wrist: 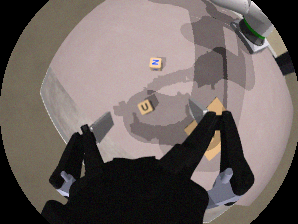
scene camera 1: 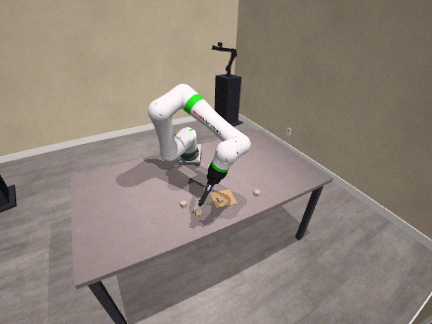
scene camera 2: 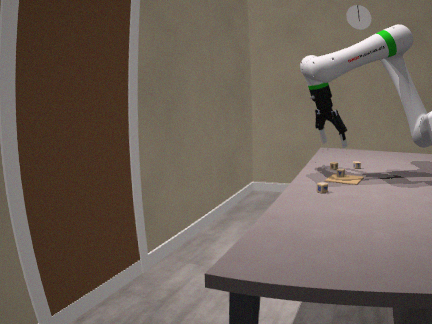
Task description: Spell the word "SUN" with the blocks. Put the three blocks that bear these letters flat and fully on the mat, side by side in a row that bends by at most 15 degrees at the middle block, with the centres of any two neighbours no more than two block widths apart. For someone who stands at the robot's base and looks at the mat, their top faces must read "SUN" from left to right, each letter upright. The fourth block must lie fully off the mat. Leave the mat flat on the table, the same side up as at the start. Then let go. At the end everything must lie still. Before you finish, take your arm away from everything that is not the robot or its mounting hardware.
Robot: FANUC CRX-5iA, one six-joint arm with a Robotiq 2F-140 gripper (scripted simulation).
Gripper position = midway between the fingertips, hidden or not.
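Observation:
Scene camera 2 shows the gripper (scene camera 2: 334, 144), and the wrist view has the gripper (wrist: 148, 112) as well.

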